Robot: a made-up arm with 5 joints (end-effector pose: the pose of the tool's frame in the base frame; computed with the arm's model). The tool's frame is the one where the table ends. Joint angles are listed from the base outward.
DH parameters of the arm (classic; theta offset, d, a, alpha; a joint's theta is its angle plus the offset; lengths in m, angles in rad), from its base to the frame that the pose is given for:
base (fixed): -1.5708 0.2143 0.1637 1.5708
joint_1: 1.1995 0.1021 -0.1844 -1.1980
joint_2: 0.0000 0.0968 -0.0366 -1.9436
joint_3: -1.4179 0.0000 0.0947 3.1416
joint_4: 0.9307 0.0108 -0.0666 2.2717
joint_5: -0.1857 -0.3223 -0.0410 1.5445
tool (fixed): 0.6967 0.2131 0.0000 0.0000
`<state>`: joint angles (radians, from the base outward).
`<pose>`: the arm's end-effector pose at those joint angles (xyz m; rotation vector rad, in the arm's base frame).
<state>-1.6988 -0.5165 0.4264 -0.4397 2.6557</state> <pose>-0.3741 0.0447 0.6858 1.6055 0.5347 -2.1438</pose>
Working (the frame after each row of the table, in the pose's form):
after base (fixed): 0.0000 -0.1637 0.2143 1.2092 -1.2092 -1.2092
after joint_1: -0.1021 -0.0018 0.3026 0.6810 0.1019 -1.6090
after joint_2: -0.1205 -0.0202 0.4028 -0.5047 1.8716 -0.9242
after joint_3: -0.1479 -0.1051 0.4345 0.5678 -1.3267 -1.3646
after joint_4: -0.1518 -0.0553 0.3892 1.8160 -1.7917 1.0252
after joint_5: -0.2022 0.1575 0.6295 -1.4301 -1.1327 2.3815

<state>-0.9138 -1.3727 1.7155 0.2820 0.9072</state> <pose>-0.0322 0.1466 0.5267 0.3140 0.9141 -2.5537</pose>
Working (the frame after each row of the table, in the pose's form):
after base (fixed): 0.0000 -0.1637 0.2143 1.2092 -1.2092 -1.2092
after joint_1: -0.1021 0.0132 0.1623 0.0684 -0.5080 -1.4868
after joint_2: -0.1039 0.0492 0.2593 -0.0167 1.9717 -1.8762
after joint_3: -0.1790 0.0255 0.2067 -0.9051 1.8806 2.0750
after joint_4: -0.1309 0.0524 0.1679 0.6641 -2.3813 1.0025
after joint_5: -0.0168 0.2843 0.3648 0.0177 -1.0120 2.7173

